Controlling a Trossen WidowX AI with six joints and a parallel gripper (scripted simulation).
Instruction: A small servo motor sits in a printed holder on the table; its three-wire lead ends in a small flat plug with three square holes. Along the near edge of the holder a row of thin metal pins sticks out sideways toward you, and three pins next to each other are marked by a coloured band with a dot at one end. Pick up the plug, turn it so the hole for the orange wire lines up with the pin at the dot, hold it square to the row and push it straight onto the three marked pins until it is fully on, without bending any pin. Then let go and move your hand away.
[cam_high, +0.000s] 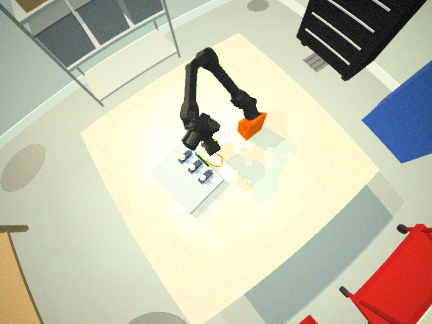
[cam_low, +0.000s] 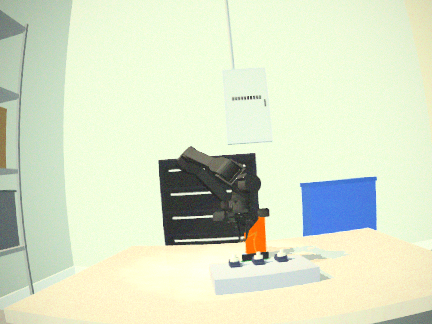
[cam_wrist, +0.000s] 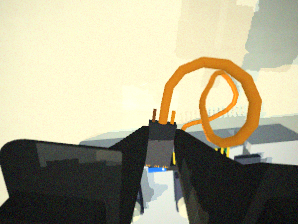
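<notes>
The blue band lies 6 cm ahead of my gripper tip and 4 cm below it. Round my gripper tip: holder block 22 cm ahead, 6 cm to the left, 9 cm below.
</notes>
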